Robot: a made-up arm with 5 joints. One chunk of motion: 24 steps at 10 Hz.
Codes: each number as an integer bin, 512 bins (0 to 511) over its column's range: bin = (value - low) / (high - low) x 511, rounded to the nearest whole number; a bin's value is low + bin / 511 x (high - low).
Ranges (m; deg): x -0.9..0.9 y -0.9..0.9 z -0.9..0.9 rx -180..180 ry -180..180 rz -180..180
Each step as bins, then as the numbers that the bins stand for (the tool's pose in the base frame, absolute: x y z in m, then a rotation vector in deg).
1 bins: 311 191 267 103 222 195
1 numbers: 0.1955 -0.2272 0.0405 -107.44 -23.60 -42.62
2 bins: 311 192 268 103 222 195
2 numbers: 0.1955 -0.2237 0.0440 -107.44 -23.60 -42.62
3 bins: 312 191 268 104 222 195
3 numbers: 0.1990 -0.2272 0.0440 -106.73 -23.60 -42.62
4 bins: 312 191 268 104 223 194
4 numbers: 0.1990 -0.2272 0.0440 -106.73 -22.90 -43.33
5 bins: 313 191 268 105 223 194
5 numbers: 0.2025 -0.2272 0.0440 -106.03 -22.90 -43.33
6 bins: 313 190 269 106 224 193
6 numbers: 0.2025 -0.2307 0.0476 -105.32 -22.19 -44.03
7 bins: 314 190 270 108 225 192
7 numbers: 0.2061 -0.2307 0.0511 -103.91 -21.49 -44.74
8 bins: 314 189 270 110 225 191
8 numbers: 0.2061 -0.2342 0.0511 -102.50 -21.49 -45.44
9 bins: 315 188 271 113 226 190
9 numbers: 0.2096 -0.2378 0.0546 -100.39 -20.78 -46.14
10 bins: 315 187 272 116 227 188
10 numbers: 0.2096 -0.2413 0.0581 -98.28 -20.08 -47.55
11 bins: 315 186 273 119 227 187
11 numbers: 0.2096 -0.2448 0.0616 -96.16 -20.08 -48.26
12 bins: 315 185 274 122 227 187
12 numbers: 0.2096 -0.2483 0.0652 -94.05 -20.08 -48.26
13 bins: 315 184 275 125 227 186
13 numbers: 0.2096 -0.2519 0.0687 -91.94 -20.08 -48.96
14 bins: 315 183 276 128 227 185
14 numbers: 0.2096 -0.2554 0.0722 -89.82 -20.08 -49.67
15 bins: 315 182 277 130 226 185
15 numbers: 0.2096 -0.2589 0.0757 -88.41 -20.78 -49.67
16 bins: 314 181 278 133 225 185
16 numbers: 0.2061 -0.2624 0.0793 -86.30 -21.49 -49.67
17 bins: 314 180 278 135 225 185
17 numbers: 0.2061 -0.2659 0.0793 -84.89 -21.49 -49.67
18 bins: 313 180 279 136 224 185
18 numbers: 0.2025 -0.2659 0.0828 -84.19 -22.19 -49.67
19 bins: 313 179 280 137 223 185
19 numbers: 0.2025 -0.2695 0.0863 -83.48 -22.90 -49.67
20 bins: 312 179 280 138 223 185
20 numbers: 0.1990 -0.2695 0.0863 -82.78 -22.90 -49.67
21 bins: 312 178 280 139 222 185
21 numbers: 0.1990 -0.2730 0.0863 -82.07 -23.60 -49.67
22 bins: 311 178 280 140 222 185
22 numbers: 0.1955 -0.2730 0.0863 -81.37 -23.60 -49.67
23 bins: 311 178 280 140 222 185
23 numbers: 0.1955 -0.2730 0.0863 -81.37 -23.60 -49.67
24 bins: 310 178 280 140 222 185
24 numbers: 0.1920 -0.2730 0.0863 -81.37 -23.60 -49.67
